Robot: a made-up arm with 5 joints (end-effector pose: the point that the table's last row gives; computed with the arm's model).
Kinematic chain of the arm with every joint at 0, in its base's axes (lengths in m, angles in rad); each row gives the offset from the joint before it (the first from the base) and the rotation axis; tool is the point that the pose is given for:
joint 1: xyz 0 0 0.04 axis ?
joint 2: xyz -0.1 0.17 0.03 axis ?
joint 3: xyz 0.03 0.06 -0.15 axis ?
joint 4: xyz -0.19 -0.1 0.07 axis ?
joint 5: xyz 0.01 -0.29 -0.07 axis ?
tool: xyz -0.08 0.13 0
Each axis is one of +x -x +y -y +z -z.
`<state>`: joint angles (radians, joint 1 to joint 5).
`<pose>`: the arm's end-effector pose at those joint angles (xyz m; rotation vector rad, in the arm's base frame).
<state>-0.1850 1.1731 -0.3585 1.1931 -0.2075</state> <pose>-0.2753 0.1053 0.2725 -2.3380 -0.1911 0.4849</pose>
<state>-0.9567 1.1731 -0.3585 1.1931 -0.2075</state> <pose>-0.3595 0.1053 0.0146 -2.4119 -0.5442 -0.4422</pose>
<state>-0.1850 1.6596 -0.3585 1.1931 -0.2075</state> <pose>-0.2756 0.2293 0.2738 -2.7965 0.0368 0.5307</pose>
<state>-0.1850 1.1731 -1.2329 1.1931 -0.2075</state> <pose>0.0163 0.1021 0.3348 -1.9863 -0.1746 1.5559</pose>
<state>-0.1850 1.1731 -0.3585 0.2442 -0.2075</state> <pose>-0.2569 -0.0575 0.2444 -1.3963 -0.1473 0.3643</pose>
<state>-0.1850 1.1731 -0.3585 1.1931 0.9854</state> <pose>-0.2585 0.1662 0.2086 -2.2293 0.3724 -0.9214</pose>
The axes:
joint 1: +y
joint 2: -x
joint 3: -z
joint 4: -x
joint 5: +y

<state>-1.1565 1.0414 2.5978 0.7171 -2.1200</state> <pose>0.2781 0.3028 -0.2056 1.7755 0.4566 2.1251</pose>
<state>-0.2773 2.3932 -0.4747 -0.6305 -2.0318</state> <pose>-0.2182 0.0729 0.3250 -1.1515 -1.1559 1.4384</pose>
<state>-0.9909 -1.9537 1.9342 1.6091 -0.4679</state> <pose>-0.3746 -0.0446 0.0852 0.1006 0.4622 0.3889</pose>
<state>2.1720 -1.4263 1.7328 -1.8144 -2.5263</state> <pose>0.1352 0.3988 -0.0517 2.9907 0.4214 -0.1953</pose>
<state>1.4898 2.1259 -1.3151 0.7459 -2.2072</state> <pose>0.2064 0.1875 -0.1390 1.8327 0.8965 1.7140</pose>
